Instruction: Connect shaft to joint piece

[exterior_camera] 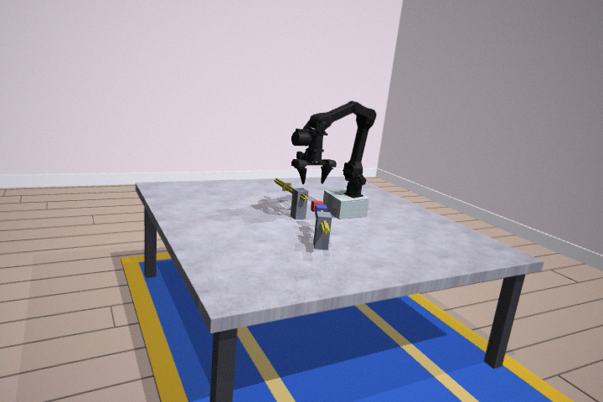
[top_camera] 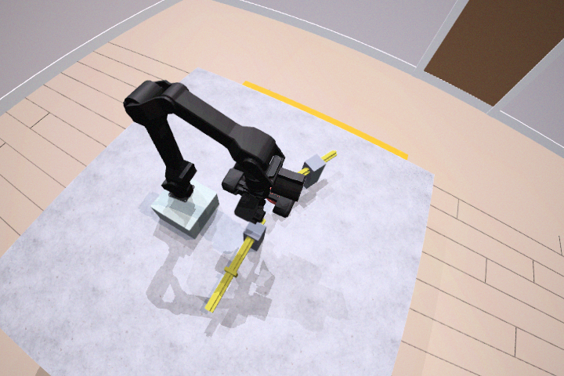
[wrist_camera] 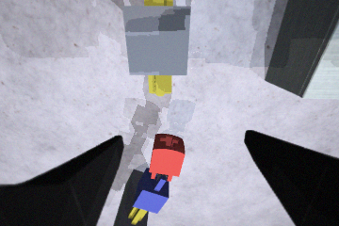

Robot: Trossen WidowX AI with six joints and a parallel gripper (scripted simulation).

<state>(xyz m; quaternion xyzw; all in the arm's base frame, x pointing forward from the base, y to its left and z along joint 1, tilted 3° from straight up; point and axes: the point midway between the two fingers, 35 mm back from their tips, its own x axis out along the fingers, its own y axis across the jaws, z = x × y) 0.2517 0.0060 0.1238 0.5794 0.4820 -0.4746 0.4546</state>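
Now: gripper tip 8 cm to the right of the red joint piece, 7 cm above it and 3 cm short of it.
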